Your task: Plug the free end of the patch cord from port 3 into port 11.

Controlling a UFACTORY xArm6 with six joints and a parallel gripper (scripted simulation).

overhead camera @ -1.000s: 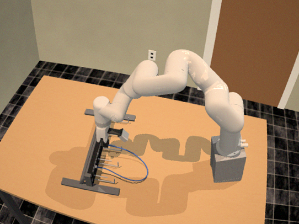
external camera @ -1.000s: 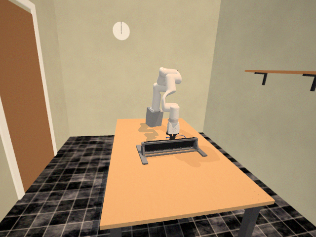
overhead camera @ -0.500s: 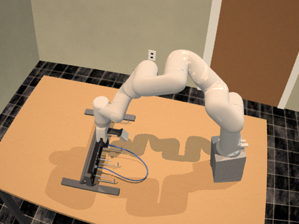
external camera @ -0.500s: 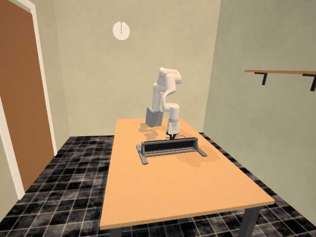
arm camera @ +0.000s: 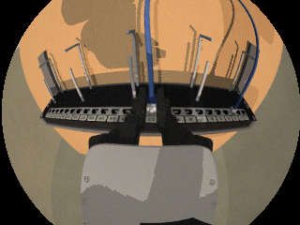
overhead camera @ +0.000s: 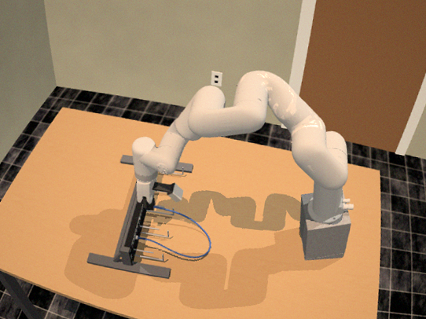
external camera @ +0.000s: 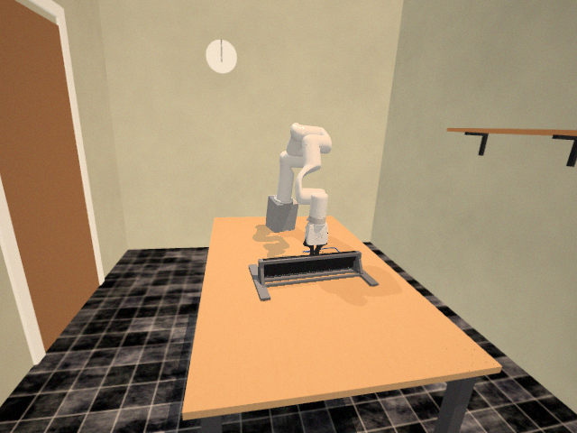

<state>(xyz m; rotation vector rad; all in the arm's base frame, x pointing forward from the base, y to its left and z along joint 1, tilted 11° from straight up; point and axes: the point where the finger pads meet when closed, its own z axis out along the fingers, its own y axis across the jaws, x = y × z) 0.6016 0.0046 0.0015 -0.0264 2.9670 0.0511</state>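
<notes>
Right now the plug is 2 cm ahead of my hand and 1 cm below it.
</notes>
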